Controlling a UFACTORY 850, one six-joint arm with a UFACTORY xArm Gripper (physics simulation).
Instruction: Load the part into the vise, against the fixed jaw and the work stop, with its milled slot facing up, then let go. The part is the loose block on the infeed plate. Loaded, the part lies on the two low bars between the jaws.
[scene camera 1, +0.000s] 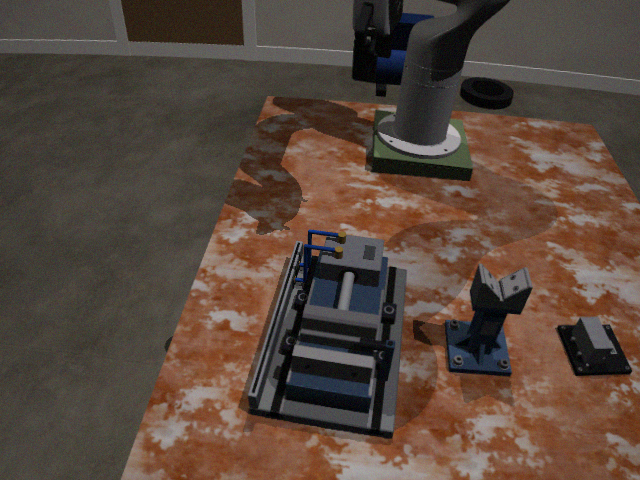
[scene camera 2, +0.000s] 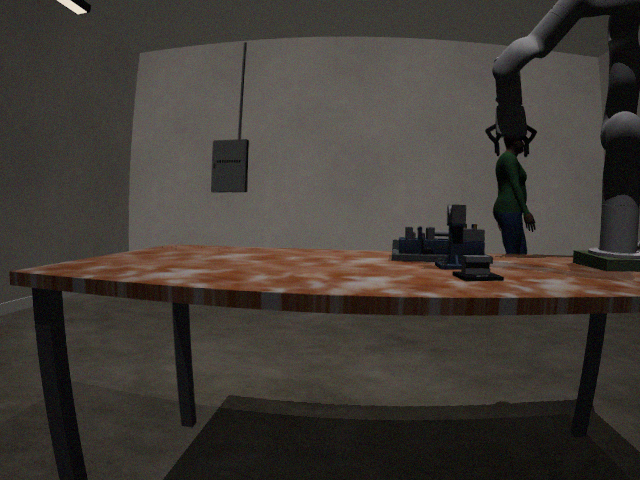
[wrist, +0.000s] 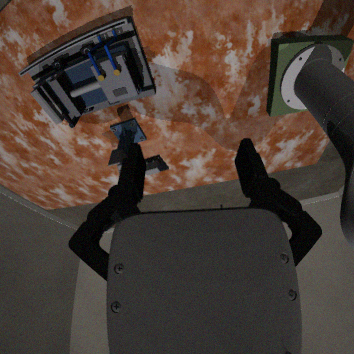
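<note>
The part, a grey block (scene camera 1: 595, 334) (scene camera 2: 476, 265), sits on the black infeed plate (scene camera 1: 580, 363) (scene camera 2: 478, 277). In scene camera 2 a dark recess runs along its near side; the slot's exact facing is hard to tell. The vise (scene camera 1: 321, 411) (wrist: 150, 82) has a front jaw (scene camera 1: 330, 370), a jaw by the screw (scene camera 1: 341, 317) and a dark post with a rod, the work stop (scene camera 1: 387, 359). No block shows between the jaws; the low bars are hard to make out. My gripper (scene camera 2: 511, 152) (wrist: 190, 150) is open and empty, high above the table, away from the part.
A blue stand (scene camera 1: 483, 330) (scene camera 2: 456, 243) (wrist: 128, 131) with a V-shaped top stands between the vise and the infeed plate. Two blue nozzle pipes (scene camera 1: 308, 255) rise beside the vise. The arm's green base (scene camera 1: 421, 166) (wrist: 274, 75) is at the back. A person (scene camera 2: 510, 188) stands beyond the table.
</note>
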